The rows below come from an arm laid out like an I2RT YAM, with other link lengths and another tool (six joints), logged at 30 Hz.
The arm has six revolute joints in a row. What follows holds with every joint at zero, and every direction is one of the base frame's. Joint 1 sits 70.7 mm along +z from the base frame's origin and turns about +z. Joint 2 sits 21.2 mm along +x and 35.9 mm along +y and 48.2 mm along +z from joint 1 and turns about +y. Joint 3 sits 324.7 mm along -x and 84.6 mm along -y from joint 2 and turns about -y. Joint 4 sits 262.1 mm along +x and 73.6 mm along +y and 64.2 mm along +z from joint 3 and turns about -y. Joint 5 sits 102.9 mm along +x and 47.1 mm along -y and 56.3 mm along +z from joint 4 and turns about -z. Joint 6 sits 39.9 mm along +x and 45.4 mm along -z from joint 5 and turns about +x. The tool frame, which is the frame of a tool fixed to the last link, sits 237.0 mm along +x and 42.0 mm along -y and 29.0 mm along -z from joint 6; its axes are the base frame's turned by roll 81.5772, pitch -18.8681 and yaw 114.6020 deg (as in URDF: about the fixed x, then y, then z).
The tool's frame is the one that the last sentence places.
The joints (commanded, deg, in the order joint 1, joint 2, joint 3, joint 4, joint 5, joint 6), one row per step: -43.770 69.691 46.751 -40.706 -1.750 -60.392; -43.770 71.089 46.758 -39.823 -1.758 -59.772; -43.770 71.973 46.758 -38.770 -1.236 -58.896; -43.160 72.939 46.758 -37.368 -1.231 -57.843; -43.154 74.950 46.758 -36.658 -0.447 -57.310; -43.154 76.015 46.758 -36.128 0.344 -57.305; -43.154 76.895 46.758 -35.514 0.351 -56.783; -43.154 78.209 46.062 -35.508 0.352 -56.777; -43.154 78.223 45.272 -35.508 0.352 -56.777; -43.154 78.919 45.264 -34.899 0.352 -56.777; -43.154 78.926 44.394 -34.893 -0.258 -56.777
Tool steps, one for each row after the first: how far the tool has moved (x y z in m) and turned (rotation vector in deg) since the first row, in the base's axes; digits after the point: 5 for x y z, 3 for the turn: 0.00202 -0.00221 -0.00577 0.567 0.187 -0.553; 0.00303 -0.00714 -0.00769 0.405 0.135 -1.569; 0.01041 -0.00905 -0.00938 0.464 -0.482 -1.903; 0.00818 -0.01237 -0.01950 0.989 0.803 -2.726; 0.00642 -0.01596 -0.02400 0.814 1.675 -3.072; 0.00757 -0.01733 -0.02784 1.153 1.729 -3.545; 0.00222 -0.01232 -0.04150 2.479 3.232 -3.545; -0.00210 -0.00827 -0.04745 3.010 3.835 -3.542; -0.00051 -0.00977 -0.05007 3.073 3.907 -3.542; -0.00319 -0.00321 -0.05691 4.069 4.190 -3.296
